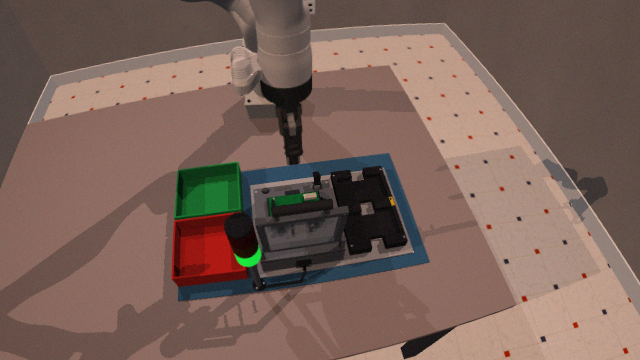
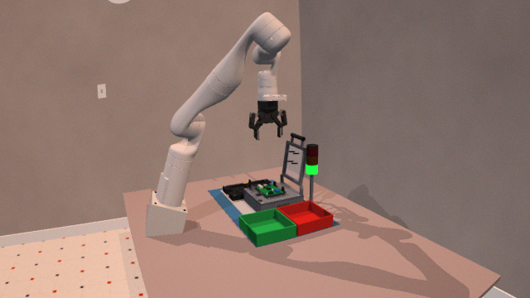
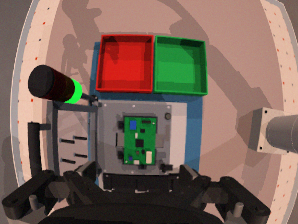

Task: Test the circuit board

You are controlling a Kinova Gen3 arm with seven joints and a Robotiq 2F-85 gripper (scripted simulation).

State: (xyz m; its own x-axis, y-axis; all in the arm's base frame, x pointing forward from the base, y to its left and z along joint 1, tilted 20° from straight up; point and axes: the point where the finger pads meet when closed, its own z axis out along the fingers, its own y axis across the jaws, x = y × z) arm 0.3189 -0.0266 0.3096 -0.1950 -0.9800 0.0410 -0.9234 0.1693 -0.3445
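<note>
The green circuit board lies 21 cm below my hand. The rest, counted from my hand: green bin 14 cm behind, 17 cm to the right, 27 cm below; red bin 20 cm to the right, 27 cm below; tester lid 11 cm ahead, 2 cm to the right, 10 cm below.
</note>
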